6 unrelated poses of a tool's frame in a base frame.
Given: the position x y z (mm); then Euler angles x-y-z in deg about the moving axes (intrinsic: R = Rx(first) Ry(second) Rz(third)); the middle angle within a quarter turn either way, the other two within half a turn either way.
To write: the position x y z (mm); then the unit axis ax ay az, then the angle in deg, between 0 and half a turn. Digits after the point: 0 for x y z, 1 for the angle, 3 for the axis.
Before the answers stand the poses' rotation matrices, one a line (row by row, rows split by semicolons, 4 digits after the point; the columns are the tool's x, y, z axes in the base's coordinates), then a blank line. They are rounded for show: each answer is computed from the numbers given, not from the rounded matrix.
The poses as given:
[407 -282 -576 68.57 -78.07 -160.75]
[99 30 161 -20.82 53.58 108.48]
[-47 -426 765 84.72 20.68 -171.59]
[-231 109 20 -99.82 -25.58 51.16]
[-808 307 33 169.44 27.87 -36.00]
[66 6 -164 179.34 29.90 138.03]
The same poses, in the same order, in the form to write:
-0.1952 0.0682 -0.9784; 0.7394 -0.6452 -0.1924; -0.6444 -0.7610 0.0755
-0.1882 -0.5631 0.8047; 0.9772 -0.0250 0.2110; -0.0987 0.8260 0.5549
-0.9255 0.1368 0.3531; -0.3613 -0.0396 -0.9316; -0.1135 -0.9898 0.0861
0.5657 -0.7026 -0.4318; 0.1340 -0.4383 0.8888; -0.8137 -0.5606 -0.1538
0.7152 0.5196 0.4675; 0.6471 -0.7450 -0.1620; 0.2641 0.4184 -0.8690
-0.6445 -0.5797 0.4985; -0.6730 0.7396 -0.0100; -0.3629 -0.3419 -0.8668

[407 -282 -576 -0.604 -0.355 0.713 151.9]
[99 30 161 0.326 0.478 0.816 109.2]
[-47 -426 765 -0.085 0.681 -0.727 160.0]
[-231 109 20 -0.844 0.222 0.487 120.9]
[-808 307 33 0.924 0.324 0.203 161.7]
[66 6 -164 -0.358 0.928 -0.100 152.4]

